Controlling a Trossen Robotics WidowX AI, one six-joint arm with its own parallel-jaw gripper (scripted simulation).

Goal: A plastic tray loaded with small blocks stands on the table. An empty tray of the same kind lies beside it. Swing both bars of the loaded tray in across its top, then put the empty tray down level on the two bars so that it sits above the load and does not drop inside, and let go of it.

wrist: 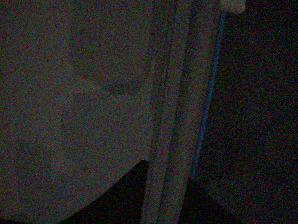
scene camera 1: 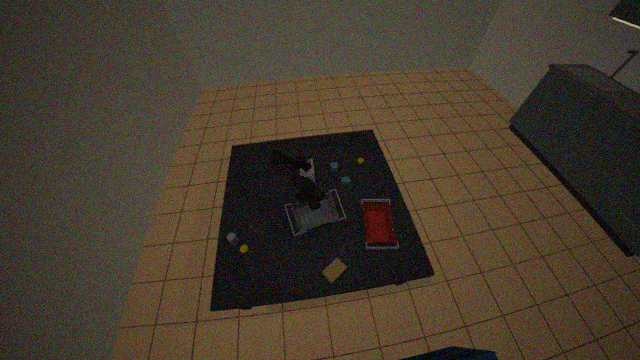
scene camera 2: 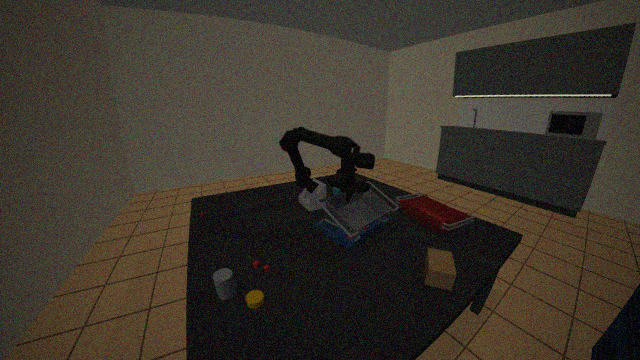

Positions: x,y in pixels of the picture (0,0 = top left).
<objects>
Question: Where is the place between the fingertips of my gripper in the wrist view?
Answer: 156,171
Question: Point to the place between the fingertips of my gripper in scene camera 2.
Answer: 346,202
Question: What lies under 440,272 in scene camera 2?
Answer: A tan block.
</objects>
